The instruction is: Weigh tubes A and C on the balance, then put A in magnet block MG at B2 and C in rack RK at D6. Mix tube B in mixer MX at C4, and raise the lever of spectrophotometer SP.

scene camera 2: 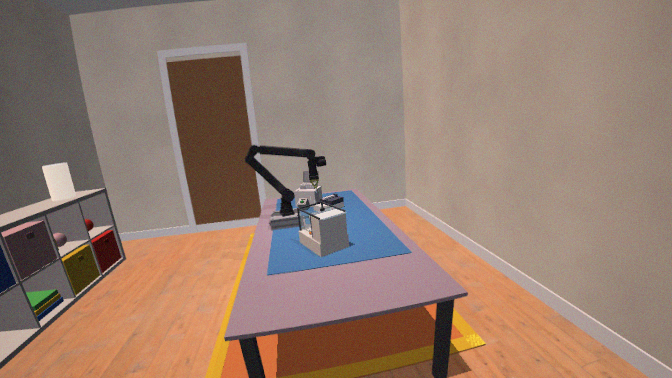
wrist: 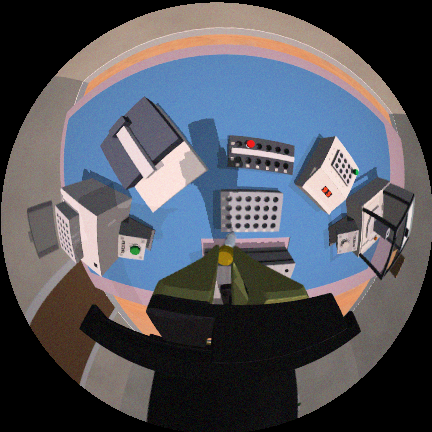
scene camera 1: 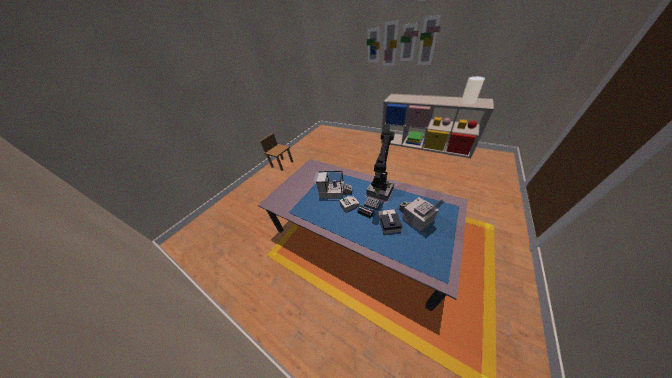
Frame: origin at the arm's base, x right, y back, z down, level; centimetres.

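Seen in the pictures: gripper, fingertip midpoint: (scene camera 2: 315, 188) (wrist: 224, 251) (scene camera 1: 377, 192); arm's base, link origin: (scene camera 2: 287, 213) (wrist: 246, 292).
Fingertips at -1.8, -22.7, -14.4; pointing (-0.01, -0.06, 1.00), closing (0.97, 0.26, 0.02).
Pixels of each thing's middle, then the offset from my fingertips to it, as dx, dy, dz.
- yellow-capped tube, body centre: (wrist: 228, 242) +0.4, +0.0, +1.2
- grey rack, body centre: (wrist: 250, 210) (scene camera 1: 372, 203) +4.9, +3.5, +19.7
- red-capped tube, body centre: (wrist: 248, 144) +6.1, -9.8, +17.9
- dark magnet block, body centre: (wrist: 261, 154) (scene camera 1: 365, 211) +8.5, -7.8, +18.8
- green-capped tube, body centre: (wrist: 350, 170) +30.1, -4.1, +14.8
- dark-topped instrument, body centre: (wrist: 146, 153) (scene camera 2: 328, 202) (scene camera 1: 389, 219) -13.0, -12.4, +16.1
- white lever, body centre: (wrist: 134, 149) -13.3, -13.1, +12.1
- large white machine, body centre: (wrist: 97, 232) (scene camera 2: 306, 195) (scene camera 1: 415, 209) -31.8, +0.7, +12.7
My gripper (scene camera 2: 314, 183) (wrist: 224, 251) is shut on a yellow-capped tube (wrist: 226, 256), whose clear end shows beyond the fingers, high above the table near the grey rack (wrist: 280, 212) (scene camera 1: 372, 203). A red-capped tube (wrist: 251, 144) stands in the far row of the dark magnet block (wrist: 270, 154) (scene camera 1: 365, 211). A green-capped tube (wrist: 356, 172) stands at the edge of the white mixer's hole grid (wrist: 317, 185) (scene camera 1: 349, 203); its exact hole is unclear. The glass-sided balance (wrist: 395, 230) (scene camera 2: 334, 232) (scene camera 1: 330, 194) is at the right in the wrist view. A dark-topped instrument (wrist: 150, 125) (scene camera 1: 390, 220) has a white lever (wrist: 135, 150) lying along its top.
A large white machine (wrist: 90, 225) (scene camera 1: 419, 216) with a raised panel stands at the left in the wrist view, beside a small box with a green knob (wrist: 135, 249). A small dial box (wrist: 347, 242) stands beside the balance. The arm base (scene camera 1: 380, 190) is behind the rack.
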